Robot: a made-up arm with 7 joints. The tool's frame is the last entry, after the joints.
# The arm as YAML. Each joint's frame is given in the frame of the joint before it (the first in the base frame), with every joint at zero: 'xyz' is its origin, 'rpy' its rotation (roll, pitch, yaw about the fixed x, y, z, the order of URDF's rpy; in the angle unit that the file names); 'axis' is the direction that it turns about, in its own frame. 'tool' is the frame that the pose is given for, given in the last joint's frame.
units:
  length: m
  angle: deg
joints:
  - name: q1
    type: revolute
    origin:
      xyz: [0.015, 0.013, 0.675]
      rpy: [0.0, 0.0, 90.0]
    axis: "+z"
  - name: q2
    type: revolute
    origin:
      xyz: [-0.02, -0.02, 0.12]
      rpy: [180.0, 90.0, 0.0]
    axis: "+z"
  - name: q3
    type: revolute
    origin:
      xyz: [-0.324, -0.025, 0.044]
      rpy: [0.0, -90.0, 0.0]
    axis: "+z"
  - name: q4
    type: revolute
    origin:
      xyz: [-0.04, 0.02, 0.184]
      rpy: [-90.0, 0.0, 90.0]
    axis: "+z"
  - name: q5
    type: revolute
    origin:
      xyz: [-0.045, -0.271, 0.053]
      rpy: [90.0, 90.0, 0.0]
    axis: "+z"
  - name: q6
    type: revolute
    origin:
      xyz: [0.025, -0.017, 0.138]
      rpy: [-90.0, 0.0, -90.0]
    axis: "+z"
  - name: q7
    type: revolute
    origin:
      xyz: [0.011, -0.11, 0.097]
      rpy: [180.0, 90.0, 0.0]
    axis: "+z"
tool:
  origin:
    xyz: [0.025, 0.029, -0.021]
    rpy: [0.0, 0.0, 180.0]
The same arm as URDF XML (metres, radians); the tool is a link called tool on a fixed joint. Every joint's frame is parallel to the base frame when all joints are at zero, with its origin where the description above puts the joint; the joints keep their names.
<robot name="arm">
<link name="base"/>
<link name="link1"/>
<link name="link2"/>
<link name="link3"/>
<link name="link4"/>
<link name="link5"/>
<link name="link6"/>
<link name="link7"/>
<link name="tool"/>
<joint name="q1" type="continuous"><parent link="base"/><child link="link1"/><origin xyz="0.0150 0.0130 0.6750" rpy="0.0000 0.0000 0.0000"/><axis xyz="0 0 1"/></joint>
<joint name="q2" type="continuous"><parent link="link1"/><child link="link2"/><origin xyz="0.0200 -0.0200 0.1200" rpy="0.0000 0.0000 0.0000"/><axis xyz="0 -1 0"/></joint>
<joint name="q3" type="continuous"><parent link="link2"/><child link="link3"/><origin xyz="-0.0250 -0.0440 0.3240" rpy="0.0000 0.0000 0.0000"/><axis xyz="0 0 1"/></joint>
<joint name="q4" type="continuous"><parent link="link3"/><child link="link4"/><origin xyz="0.0200 0.0400 0.1840" rpy="0.0000 0.0000 0.0000"/><axis xyz="0 1 0"/></joint>
<joint name="q5" type="continuous"><parent link="link4"/><child link="link5"/><origin xyz="-0.0450 0.0530 0.2710" rpy="0.0000 0.0000 0.0000"/><axis xyz="0 0 1"/></joint>
<joint name="q6" type="continuous"><parent link="link5"/><child link="link6"/><origin xyz="-0.0170 -0.0250 0.1380" rpy="0.0000 0.0000 0.0000"/><axis xyz="0 -1 0"/></joint>
<joint name="q7" type="continuous"><parent link="link6"/><child link="link7"/><origin xyz="-0.0110 -0.0970 0.1100" rpy="0.0000 0.0000 0.0000"/><axis xyz="1 0 0"/></joint>
<joint name="tool_joint" type="fixed"><parent link="link7"/><child link="tool"/><origin xyz="-0.0210 0.0250 0.0290" rpy="-1.5708 0.0000 -1.5708"/></joint>
</robot>

